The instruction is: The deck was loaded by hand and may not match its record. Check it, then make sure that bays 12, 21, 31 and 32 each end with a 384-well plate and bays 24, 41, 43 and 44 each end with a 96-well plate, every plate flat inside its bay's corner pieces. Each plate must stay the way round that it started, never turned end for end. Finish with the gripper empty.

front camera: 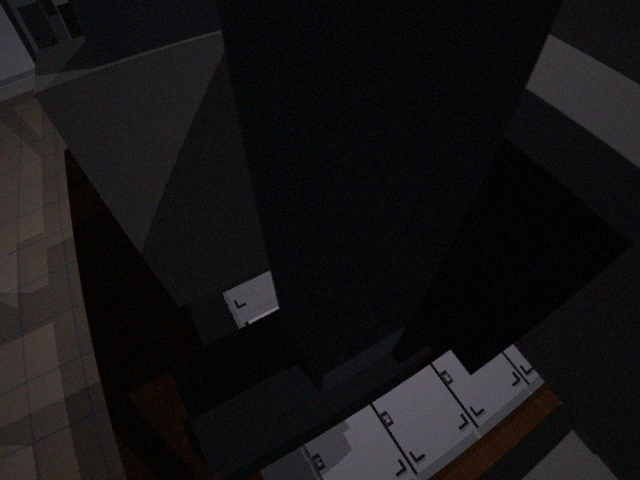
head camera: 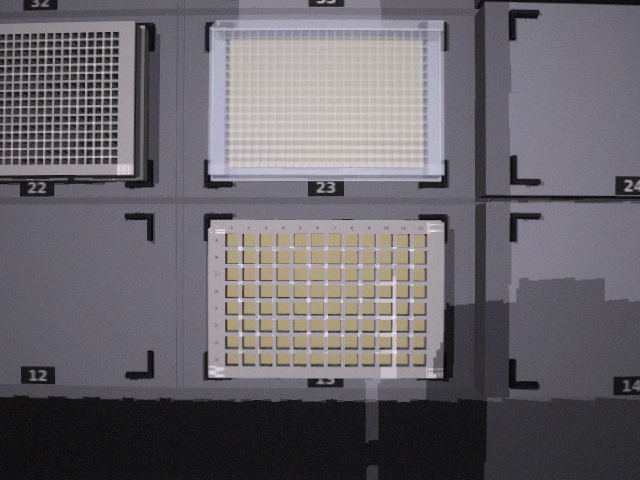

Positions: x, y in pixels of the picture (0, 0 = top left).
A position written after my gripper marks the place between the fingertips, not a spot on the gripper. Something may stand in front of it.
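Labels:
My gripper: out of frame in the head camera view, visible in the front camera view (328, 406). Bay 12 (head camera: 92, 295), (front camera: 254, 280): same spot.

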